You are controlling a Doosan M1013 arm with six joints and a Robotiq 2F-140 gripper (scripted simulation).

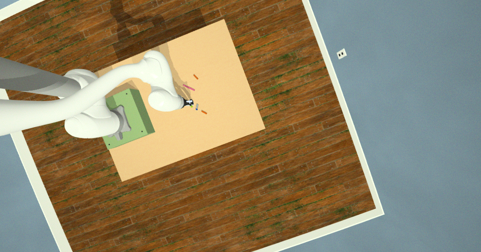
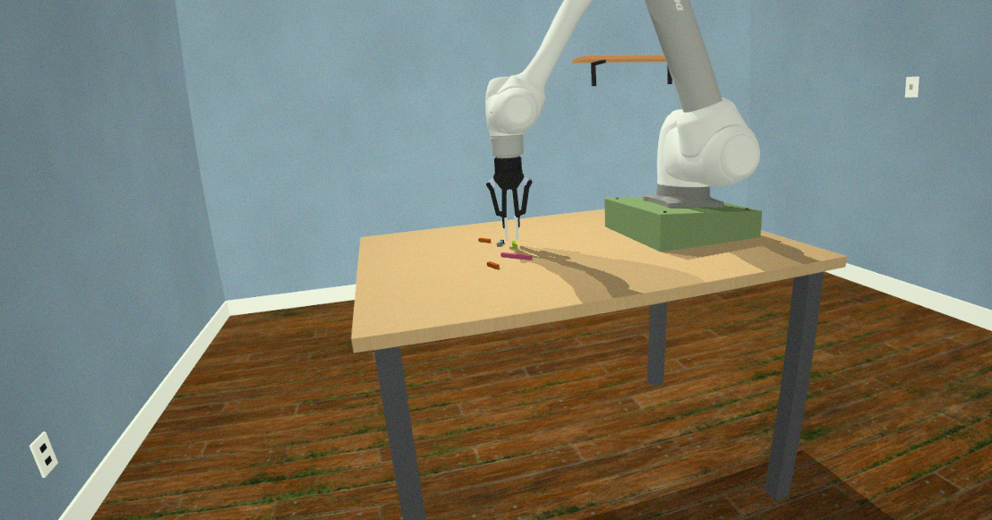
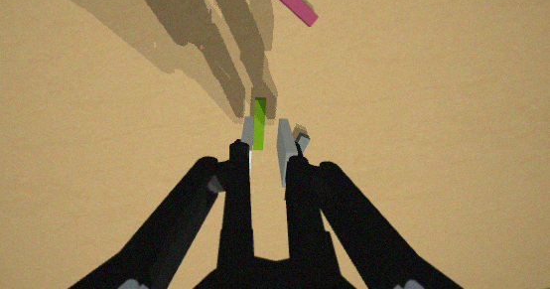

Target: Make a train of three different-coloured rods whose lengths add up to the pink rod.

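Now: hand 10 mm past the lime rod and 50 mm above it. Also, from my hand: blue rod: 20 mm ahead, 50 mm to the right, 50 mm below; grey rod: 30 mm ahead, 30 mm to the right, 50 mm below; pink rod: 10 mm ahead, 120 mm to the left, 50 mm below.
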